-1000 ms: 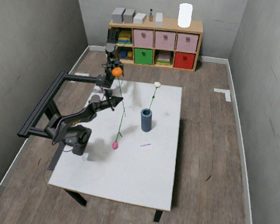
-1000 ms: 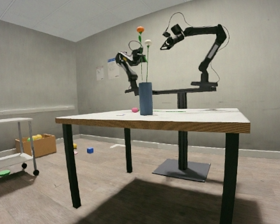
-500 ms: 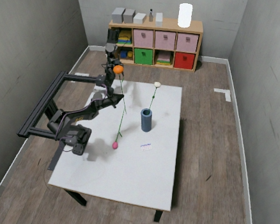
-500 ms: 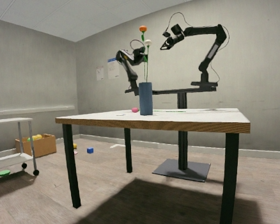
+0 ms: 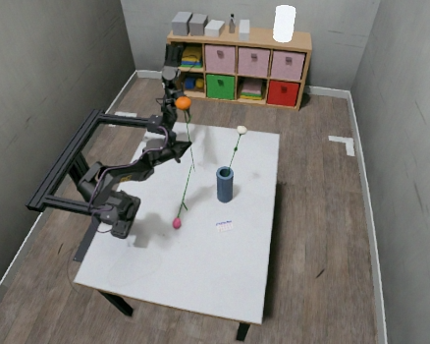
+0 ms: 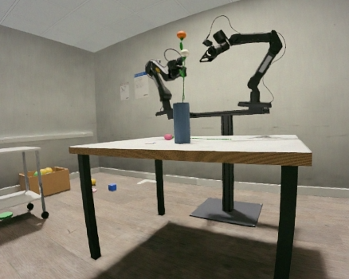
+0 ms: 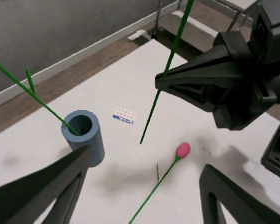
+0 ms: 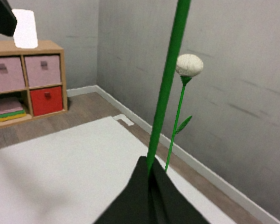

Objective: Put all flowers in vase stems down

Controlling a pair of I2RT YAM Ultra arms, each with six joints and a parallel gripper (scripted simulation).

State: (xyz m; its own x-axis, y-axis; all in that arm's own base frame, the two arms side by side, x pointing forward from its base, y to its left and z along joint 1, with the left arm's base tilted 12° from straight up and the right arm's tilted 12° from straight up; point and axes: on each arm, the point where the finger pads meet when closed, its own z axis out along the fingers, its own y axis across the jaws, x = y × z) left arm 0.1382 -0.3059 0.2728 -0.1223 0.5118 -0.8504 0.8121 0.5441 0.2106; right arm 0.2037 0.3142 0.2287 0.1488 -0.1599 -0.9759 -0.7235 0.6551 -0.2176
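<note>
Now: right hand 19 cm below the orange flower. The rest, counted from my right hand: white flower: 20 cm ahead, 11 cm to the left, 4 cm below; pink flower: 6 cm behind, 13 cm to the right, 42 cm below; small printed card: 18 cm ahead, 13 cm to the right, 44 cm below.
The orange flower lies 60 mm ahead of my left hand, 100 mm to the right of it and 130 mm above it. The rest, counted from my left hand: white flower 260 mm ahead, 10 mm to the left, 90 mm below; pink flower 230 mm to the right, 480 mm below; small printed card 240 mm ahead, 230 mm to the right, 490 mm below.
</note>
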